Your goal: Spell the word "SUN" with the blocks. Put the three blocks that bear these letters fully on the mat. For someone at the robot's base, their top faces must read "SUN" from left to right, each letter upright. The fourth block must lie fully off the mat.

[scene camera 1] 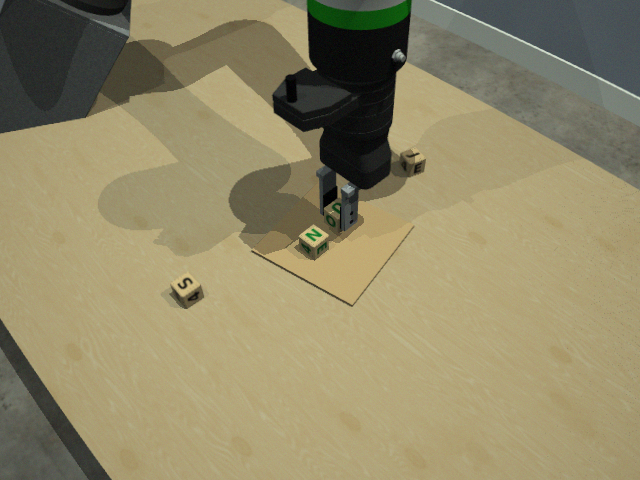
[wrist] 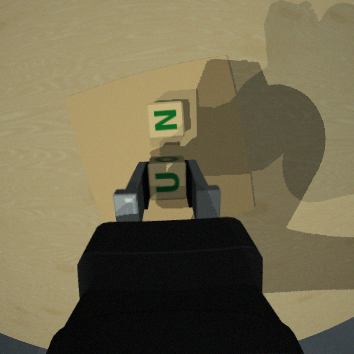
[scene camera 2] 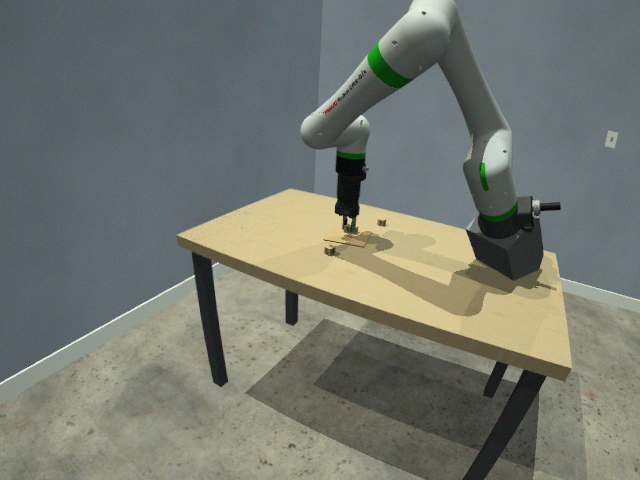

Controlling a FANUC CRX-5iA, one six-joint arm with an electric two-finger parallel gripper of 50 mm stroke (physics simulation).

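Observation:
My gripper [scene camera 1: 337, 219] [scene camera 2: 348, 228] [wrist: 166, 174] is shut on the U block [scene camera 1: 331, 221] [wrist: 167, 180], which is low at the mat [scene camera 1: 356, 279] [scene camera 2: 361, 241] [wrist: 110, 125]; contact is not clear. Fingers partly hide it in scene camera 1. The N block [scene camera 1: 313, 241] [wrist: 166, 120] stands on the mat with green N up, a small gap from the U block. In the wrist view, both letters are turned sideways. The S block [scene camera 1: 186, 289] [scene camera 2: 381, 222] stands on the table, off the mat, black S up.
The fourth block [scene camera 1: 413, 161] [scene camera 2: 329, 250] stands on the table off the mat, on the opposite side from the S block, with an E on one side face. The robot's dark base [scene camera 1: 56, 67] [scene camera 2: 506, 253] stands at one end of the table [scene camera 1: 413, 372] [scene camera 2: 248, 227].

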